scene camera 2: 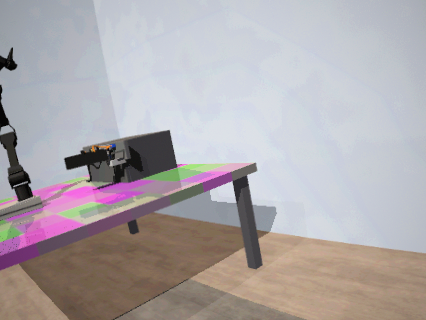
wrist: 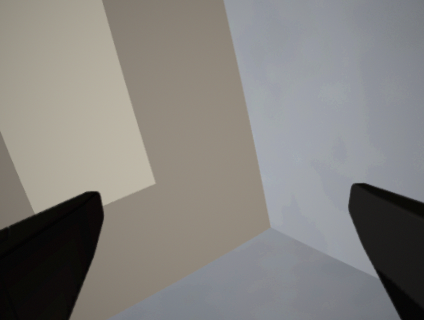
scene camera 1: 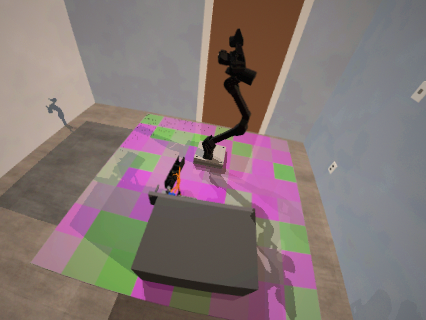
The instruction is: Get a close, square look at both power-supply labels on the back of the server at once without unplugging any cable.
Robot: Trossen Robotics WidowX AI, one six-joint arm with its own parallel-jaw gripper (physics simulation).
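Pixels of known places: gripper, between the fingertips: (scene camera 2: 4, 43) (wrist: 227, 201) (scene camera 1: 239, 36); arm's base, origin of its link: (scene camera 2: 25, 198) (scene camera 1: 207, 156).
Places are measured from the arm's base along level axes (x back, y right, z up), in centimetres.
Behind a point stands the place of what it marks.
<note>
The server is a dark grey box (scene camera 1: 200, 242) @(y -8.4, x -63.7, z 15.8 cm) (scene camera 2: 155, 155) @(y 13.4, x -65.9, z 4.6 cm) on the table. Its back, with orange and blue cables, is toward the arm's base. The orange cables (scene camera 1: 176, 181) @(y 9.6, x -36.1, z 12.9 cm) (scene camera 2: 100, 148) run beside a black arm-like bracket (scene camera 1: 172, 172) @(y 13.2, x -33.0, z 15.2 cm) (scene camera 2: 82, 160) @(y 15.0, x -26.4, z 11.5 cm) that sticks out from the back. The two power-supply labels cannot be made out in the scene views and do not show in the wrist view. My gripper (wrist: 227, 201) @(y -6.3, x -7.2, z 73.7 cm) is open and empty, raised high above the arm's base and pointing up, away from the server. The wrist view shows the ceiling and upper walls between the fingers.
The arm's white base plate (scene camera 1: 210, 156) @(y -1.9, x -2.1, z 2.2 cm) (scene camera 2: 20, 206) @(y 9.1, x 4.4, z -1.5 cm) stands on the checkered pink and green table (scene camera 1: 115, 230) @(y 34.4, x -61.4, z -4.8 cm) (scene camera 2: 190, 172) @(y 38.2, x -67.8, z -4.8 cm), behind the server. A brown door (scene camera 1: 195, 0) stands beyond the arm, with blue walls (scene camera 1: 370, 150) on the right. The bracket and cables jut out between server and base.
</note>
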